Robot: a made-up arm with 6 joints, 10 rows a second.
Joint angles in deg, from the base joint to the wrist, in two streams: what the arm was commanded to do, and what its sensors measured. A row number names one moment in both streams.
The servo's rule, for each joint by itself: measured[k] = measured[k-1] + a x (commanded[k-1-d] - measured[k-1]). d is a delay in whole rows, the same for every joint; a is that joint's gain. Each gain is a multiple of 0.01, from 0.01 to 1. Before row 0 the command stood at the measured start. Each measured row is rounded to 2 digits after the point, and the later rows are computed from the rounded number. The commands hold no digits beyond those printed.
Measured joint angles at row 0: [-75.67 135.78 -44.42 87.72 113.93 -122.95]
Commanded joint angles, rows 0 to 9: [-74.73 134.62 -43.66 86.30 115.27 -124.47]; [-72.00 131.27 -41.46 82.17 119.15 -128.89]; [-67.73 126.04 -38.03 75.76 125.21 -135.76]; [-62.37 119.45 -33.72 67.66 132.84 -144.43]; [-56.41 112.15 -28.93 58.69 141.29 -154.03]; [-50.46 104.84 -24.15 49.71 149.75 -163.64]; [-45.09 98.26 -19.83 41.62 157.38 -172.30]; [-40.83 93.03 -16.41 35.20 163.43 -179.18]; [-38.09 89.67 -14.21 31.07 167.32 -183.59]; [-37.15 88.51 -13.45 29.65 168.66 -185.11]
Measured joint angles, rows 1 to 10: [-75.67 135.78 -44.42 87.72 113.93 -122.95]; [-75.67 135.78 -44.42 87.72 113.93 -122.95]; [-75.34 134.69 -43.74 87.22 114.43 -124.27]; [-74.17 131.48 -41.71 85.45 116.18 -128.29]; [-71.92 126.37 -38.43 82.06 119.52 -134.79]; [-68.58 119.87 -34.24 77.02 124.45 -143.18]; [-64.32 112.61 -29.51 70.60 130.68 -152.62]; [-59.47 105.31 -24.74 63.29 137.74 -162.21]; [-54.44 98.68 -20.37 55.71 145.01 -170.99]; [-49.68 93.37 -16.85 48.53 151.83 -178.12]
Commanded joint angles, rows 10 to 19: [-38.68 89.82 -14.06 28.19 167.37 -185.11]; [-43.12 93.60 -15.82 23.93 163.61 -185.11]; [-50.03 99.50 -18.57 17.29 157.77 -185.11]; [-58.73 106.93 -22.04 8.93 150.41 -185.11]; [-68.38 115.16 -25.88 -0.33 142.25 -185.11]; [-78.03 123.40 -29.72 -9.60 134.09 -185.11]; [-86.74 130.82 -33.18 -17.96 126.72 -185.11]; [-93.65 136.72 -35.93 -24.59 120.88 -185.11]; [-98.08 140.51 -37.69 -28.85 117.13 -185.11]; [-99.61 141.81 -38.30 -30.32 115.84 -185.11]
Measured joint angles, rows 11 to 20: [-45.62 89.89 -14.50 42.42 157.56 -182.88]; [-42.66 88.59 -13.57 37.95 161.67 -184.82]; [-41.27 89.75 -14.01 34.53 163.78 -185.07]; [-41.92 93.37 -15.62 30.82 163.72 -185.10]; [-44.76 99.13 -18.25 26.08 161.52 -185.11]; [-49.65 106.46 -21.62 20.08 157.41 -185.11]; [-56.21 114.64 -25.41 12.94 151.80 -185.11]; [-63.85 122.87 -29.25 5.05 145.25 -185.11]; [-71.86 130.34 -32.75 -3.00 138.39 -185.11]; [-79.49 136.34 -35.58 -10.56 131.91 -185.11]
